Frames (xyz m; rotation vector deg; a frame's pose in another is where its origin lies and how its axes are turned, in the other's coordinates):
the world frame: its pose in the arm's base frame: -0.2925 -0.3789 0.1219 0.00 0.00 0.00
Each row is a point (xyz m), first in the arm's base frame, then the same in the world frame.
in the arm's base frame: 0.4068 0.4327 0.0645
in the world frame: 0.6993 0.8116 -0.0574
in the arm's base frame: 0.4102 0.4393 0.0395
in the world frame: 0.7027 0.8182 -0.0824
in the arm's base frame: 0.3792 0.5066 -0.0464
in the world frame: 0.6717 0.8855 -0.1683
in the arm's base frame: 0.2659 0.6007 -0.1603
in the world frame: 0.5584 0.9796 -0.2822
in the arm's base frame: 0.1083 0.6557 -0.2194
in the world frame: 0.4008 1.0346 -0.3413
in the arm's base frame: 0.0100 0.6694 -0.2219
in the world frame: 0.3025 1.0483 -0.3438
